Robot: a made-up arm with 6 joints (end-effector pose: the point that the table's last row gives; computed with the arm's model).
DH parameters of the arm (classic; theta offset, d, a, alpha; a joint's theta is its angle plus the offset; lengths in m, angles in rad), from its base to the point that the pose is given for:
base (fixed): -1.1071 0 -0.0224 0
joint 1: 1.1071 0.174 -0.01 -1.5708
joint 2: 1.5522 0 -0.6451 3.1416
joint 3: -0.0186 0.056 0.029 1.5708
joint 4: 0 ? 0.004 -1.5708
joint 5: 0 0.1 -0.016 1.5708
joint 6: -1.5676 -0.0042 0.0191 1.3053
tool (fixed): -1.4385 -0.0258 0 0
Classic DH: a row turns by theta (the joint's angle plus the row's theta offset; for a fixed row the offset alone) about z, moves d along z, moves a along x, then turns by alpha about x.
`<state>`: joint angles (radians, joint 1 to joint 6).
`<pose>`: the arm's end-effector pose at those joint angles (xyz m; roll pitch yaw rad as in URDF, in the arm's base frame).
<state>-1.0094 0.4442 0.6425 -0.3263 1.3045 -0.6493</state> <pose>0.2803 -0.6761 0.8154 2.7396 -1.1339 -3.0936</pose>
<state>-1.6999 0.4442 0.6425 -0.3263 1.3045 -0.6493</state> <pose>-0.2296 -0.7015 0.8154 2.7396 -1.1339 2.4991</pose>
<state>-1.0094 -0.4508 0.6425 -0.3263 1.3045 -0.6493</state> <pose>-0.1364 -0.0135 1.1634 -2.7058 -0.4166 2.5470</pose>
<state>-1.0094 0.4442 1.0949 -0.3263 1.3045 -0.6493</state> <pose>0.2417 -0.6146 1.0231 -2.9587 -0.8097 2.6960</pose>
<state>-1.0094 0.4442 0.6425 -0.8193 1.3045 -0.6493</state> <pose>0.2962 -0.6733 0.7851 2.4696 -0.6771 -2.7760</pose>
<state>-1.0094 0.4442 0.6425 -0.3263 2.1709 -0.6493</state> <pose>0.2790 -0.6693 0.8066 -2.8985 -0.4261 2.4099</pose>
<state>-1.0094 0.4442 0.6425 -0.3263 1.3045 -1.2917</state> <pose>0.2676 -0.6609 0.8162 3.0888 -1.0168 -2.7910</pose>
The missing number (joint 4, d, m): -0.493
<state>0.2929 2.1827 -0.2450 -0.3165 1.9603 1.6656</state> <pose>0.1508 -0.1178 -0.4600 -1.8216 0.6352 0.2180</pose>
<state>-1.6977 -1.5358 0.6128 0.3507 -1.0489 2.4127</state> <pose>-0.0682 0.9841 0.6107 -2.2513 -0.7837 -2.0793</pose>
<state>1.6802 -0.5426 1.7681 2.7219 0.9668 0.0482</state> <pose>0.0476 -0.6769 1.0915 2.7896 -1.0362 2.1860</pose>
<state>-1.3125 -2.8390 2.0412 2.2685 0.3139 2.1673</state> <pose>0.0155 0.0733 -0.9267 0.7180 1.5142 -2.4030</pose>
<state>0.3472 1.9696 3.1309 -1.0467 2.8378 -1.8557</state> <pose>0.8441 0.2632 0.3183 -1.5260 1.1297 -1.8488</pose>
